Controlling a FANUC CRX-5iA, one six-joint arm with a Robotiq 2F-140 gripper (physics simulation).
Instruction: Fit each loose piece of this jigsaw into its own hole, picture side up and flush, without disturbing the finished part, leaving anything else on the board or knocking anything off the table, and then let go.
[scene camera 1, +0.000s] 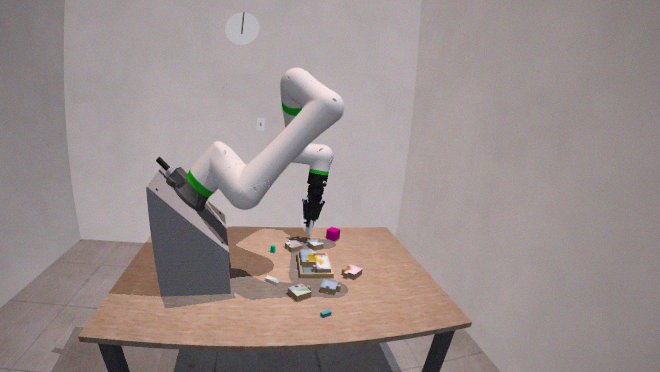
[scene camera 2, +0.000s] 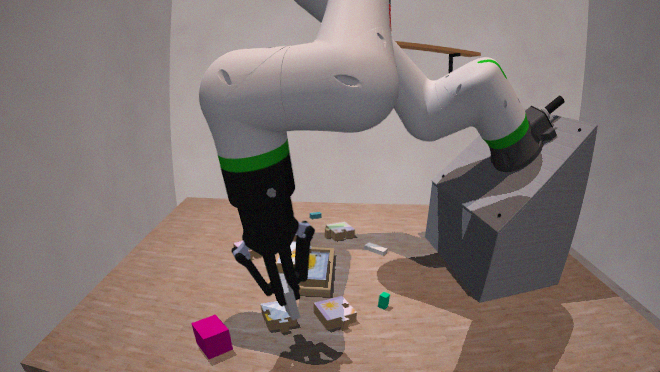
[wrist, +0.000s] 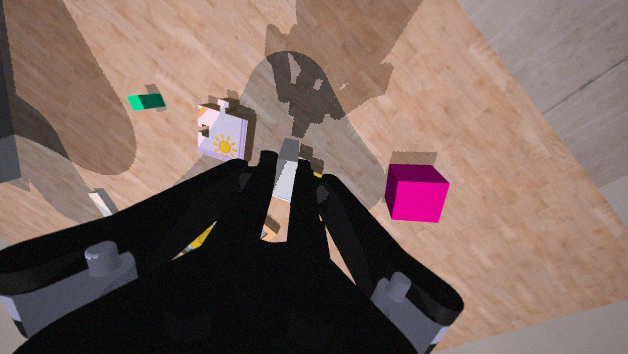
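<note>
My gripper (scene camera 1: 309, 231) (scene camera 2: 291, 311) (wrist: 289, 152) is shut and empty, its tips above or close to a blue-striped loose piece (scene camera 1: 315, 244) (scene camera 2: 272, 309), which the fingers largely hide in the wrist view; the exact height is unclear. A lilac sun piece (scene camera 1: 294, 245) (scene camera 2: 330, 307) (wrist: 230, 129) lies beside it, picture up. The wooden board (scene camera 1: 316, 275) (scene camera 2: 317, 291) holds the joined part (scene camera 1: 322, 262) (scene camera 2: 320, 265) with a yellow picture. Loose on the table are a pink piece (scene camera 1: 352, 270), a pale blue piece (scene camera 1: 329, 285) and a green-lilac piece (scene camera 1: 299, 291) (scene camera 2: 340, 229).
A magenta cube (scene camera 1: 333, 233) (scene camera 2: 212, 336) (wrist: 420, 200) stands near the gripper. A green block (scene camera 1: 272, 249) (scene camera 2: 384, 300) (wrist: 147, 101), a white bar (scene camera 1: 272, 280) (scene camera 2: 376, 248) (wrist: 102, 201) and a teal block (scene camera 1: 326, 313) (scene camera 2: 315, 215) lie on the table.
</note>
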